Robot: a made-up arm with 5 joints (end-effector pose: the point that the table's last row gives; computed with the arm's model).
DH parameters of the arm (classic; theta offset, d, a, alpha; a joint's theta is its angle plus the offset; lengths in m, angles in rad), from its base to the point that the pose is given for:
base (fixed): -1.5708 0.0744 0 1.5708
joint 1: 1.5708 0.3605 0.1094 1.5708
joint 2: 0 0.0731 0.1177 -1.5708
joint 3: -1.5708 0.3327 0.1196 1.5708
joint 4: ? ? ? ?
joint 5: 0 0.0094 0.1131 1.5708
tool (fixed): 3.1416 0.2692 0 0
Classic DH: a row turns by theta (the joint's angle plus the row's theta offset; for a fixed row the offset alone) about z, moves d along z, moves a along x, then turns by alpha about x.
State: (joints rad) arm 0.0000 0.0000 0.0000 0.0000 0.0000
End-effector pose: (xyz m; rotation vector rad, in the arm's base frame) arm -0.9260 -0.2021 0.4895 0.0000 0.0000 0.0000
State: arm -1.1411 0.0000 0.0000 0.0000 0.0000
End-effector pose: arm -0.9260 -0.4616 0.0636 1.1411 0.0000 0.0000
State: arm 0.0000 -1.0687 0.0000 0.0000 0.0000
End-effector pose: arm -0.3647 -0.2021 0.8266 0.0000 1.0687 0.0000
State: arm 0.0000 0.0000 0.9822 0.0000 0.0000
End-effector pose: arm -0.9260 0.0116 0.5132 -0.9822 0.0000 0.0000
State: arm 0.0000 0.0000 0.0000 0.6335 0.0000
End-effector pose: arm -0.8864 -0.0625 0.4895 0.0000 0.0000 -0.6335
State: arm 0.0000 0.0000 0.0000 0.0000 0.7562
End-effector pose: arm -1.0799 -0.2021 0.3385 0.0000 -0.7562 0.0000
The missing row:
joint 4: 1.5708 0.0812 0.1197 1.5708
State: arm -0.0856 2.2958 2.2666 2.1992 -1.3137
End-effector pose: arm -0.2505 0.1604 -0.2487 -1.2462 2.1682 0.9531
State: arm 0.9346 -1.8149 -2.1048 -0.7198 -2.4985
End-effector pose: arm -0.1114 0.3118 0.1258 1.6641 1.8233 0.3679
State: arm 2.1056 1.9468 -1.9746 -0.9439 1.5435
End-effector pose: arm 0.0440 -0.4208 0.0068 1.8913 0.3498 1.4369
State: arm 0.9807 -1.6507 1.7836 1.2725 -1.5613
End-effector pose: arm 0.0308 0.3224 0.2706 -2.3066 0.8842 -1.6345
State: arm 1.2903 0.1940 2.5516 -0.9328 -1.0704
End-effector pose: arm -0.6504 0.1066 0.0309 1.6155 -0.3989 1.5541
